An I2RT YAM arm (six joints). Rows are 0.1 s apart.
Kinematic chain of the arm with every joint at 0, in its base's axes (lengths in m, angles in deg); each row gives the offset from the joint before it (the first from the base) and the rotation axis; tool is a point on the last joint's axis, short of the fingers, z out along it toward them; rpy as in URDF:
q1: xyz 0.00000 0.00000 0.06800 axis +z
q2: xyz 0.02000 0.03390 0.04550 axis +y
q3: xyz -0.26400 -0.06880 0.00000 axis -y
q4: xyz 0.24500 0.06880 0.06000 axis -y
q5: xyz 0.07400 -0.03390 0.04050 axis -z
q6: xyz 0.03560 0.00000 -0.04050 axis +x
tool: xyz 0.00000 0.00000 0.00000 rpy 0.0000 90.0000 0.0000
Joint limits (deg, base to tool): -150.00..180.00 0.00..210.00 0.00..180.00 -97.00..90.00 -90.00..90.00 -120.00..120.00
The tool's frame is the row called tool.
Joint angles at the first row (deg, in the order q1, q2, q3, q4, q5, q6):
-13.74 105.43 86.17 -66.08 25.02 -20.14
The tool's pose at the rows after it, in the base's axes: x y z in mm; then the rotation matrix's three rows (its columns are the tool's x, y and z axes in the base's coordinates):
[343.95 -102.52 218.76], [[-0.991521 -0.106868 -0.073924], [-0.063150 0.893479 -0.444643], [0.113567 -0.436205 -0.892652]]
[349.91 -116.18 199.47], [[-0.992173 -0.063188 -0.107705], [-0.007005 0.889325 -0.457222], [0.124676 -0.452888 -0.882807]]
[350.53 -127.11 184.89], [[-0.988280 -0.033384 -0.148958], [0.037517 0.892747 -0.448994], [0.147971 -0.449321 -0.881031]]
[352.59 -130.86 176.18], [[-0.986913 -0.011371 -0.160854], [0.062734 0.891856 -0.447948], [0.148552 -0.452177 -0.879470]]
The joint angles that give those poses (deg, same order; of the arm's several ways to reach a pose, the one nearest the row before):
-14.04 108.79 86.15 -65.04 26.70 -19.75
-15.77 112.09 86.15 -62.72 27.99 -18.24
-17.34 114.47 86.13 -62.19 28.23 -17.08
-17.78 115.87 86.11 -61.30 28.40 -15.95

